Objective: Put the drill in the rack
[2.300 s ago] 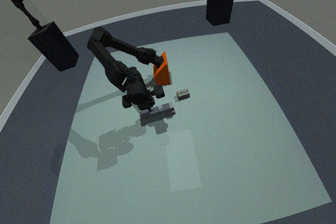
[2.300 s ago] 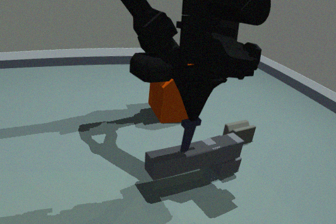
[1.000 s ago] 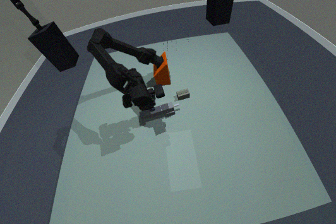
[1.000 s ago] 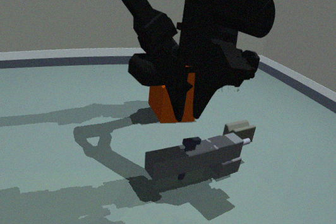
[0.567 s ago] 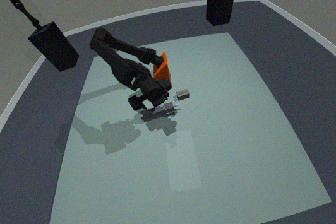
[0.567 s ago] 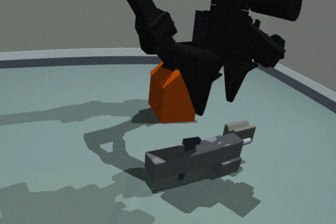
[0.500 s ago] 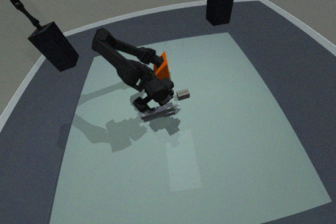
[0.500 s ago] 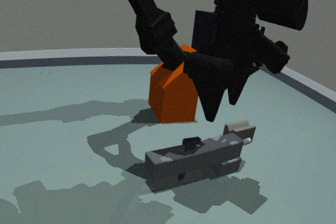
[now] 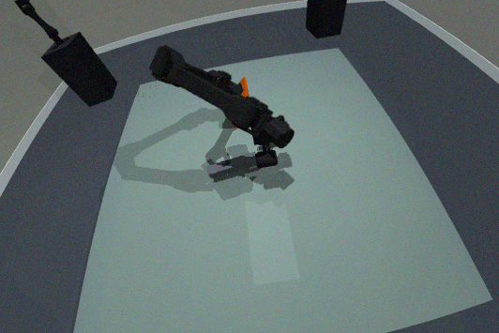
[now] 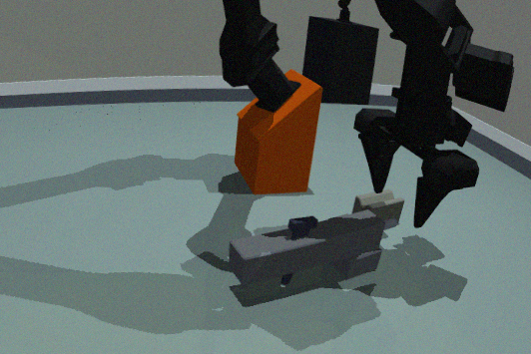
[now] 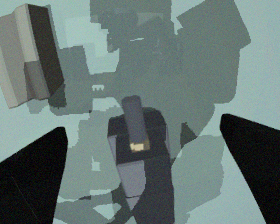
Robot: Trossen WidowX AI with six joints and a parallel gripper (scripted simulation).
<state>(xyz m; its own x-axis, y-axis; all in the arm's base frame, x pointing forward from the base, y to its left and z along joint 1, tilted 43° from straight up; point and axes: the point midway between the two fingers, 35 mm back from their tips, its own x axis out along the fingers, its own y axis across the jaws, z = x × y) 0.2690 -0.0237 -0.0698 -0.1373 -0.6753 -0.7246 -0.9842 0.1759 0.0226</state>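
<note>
The drill lies 5 cm to the right of my gripper tip and 3 cm below it. The rest, counted from my gripper tip: dark blue key 14 cm to the right, 2 cm below; grey-brown rack 8 cm behind, 5 cm to the left, 5 cm below; grey block 11 cm to the right, 3 cm below.
</note>
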